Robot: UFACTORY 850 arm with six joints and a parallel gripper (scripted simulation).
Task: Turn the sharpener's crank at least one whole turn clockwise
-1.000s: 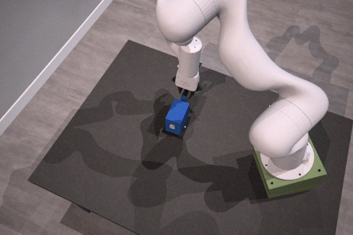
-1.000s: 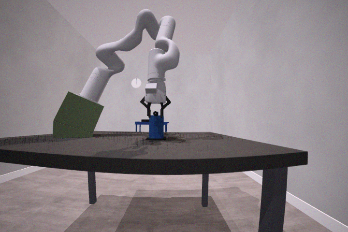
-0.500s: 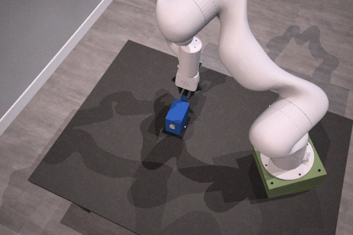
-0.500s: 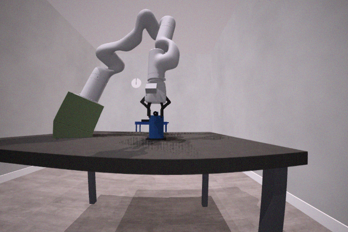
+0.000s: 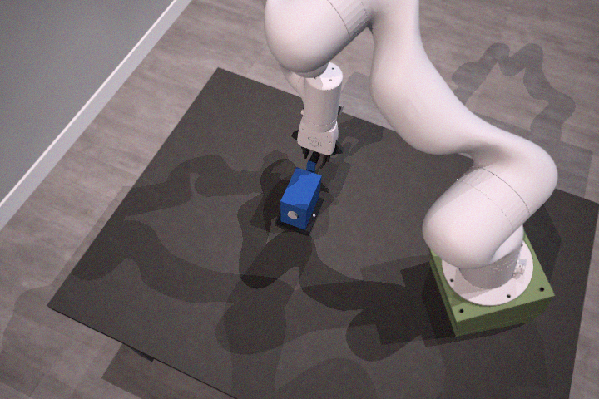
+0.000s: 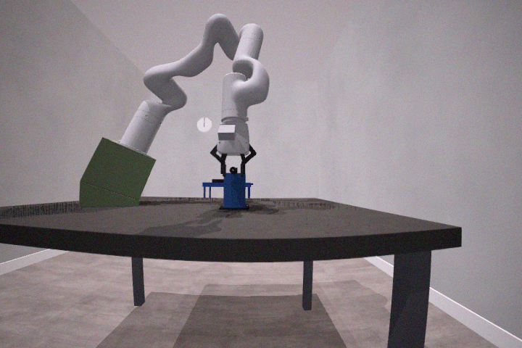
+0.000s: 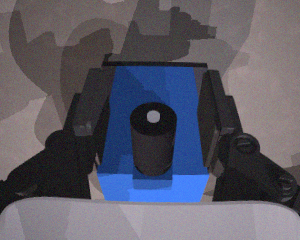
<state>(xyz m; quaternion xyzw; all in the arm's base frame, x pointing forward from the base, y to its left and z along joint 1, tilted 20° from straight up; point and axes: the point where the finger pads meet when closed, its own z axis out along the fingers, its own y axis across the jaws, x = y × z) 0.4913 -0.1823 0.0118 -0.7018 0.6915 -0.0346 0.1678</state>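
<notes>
My gripper is now 2 cm to the right of the black knob. From my hand the other things lie so: crank: 2 cm to the left.
</notes>
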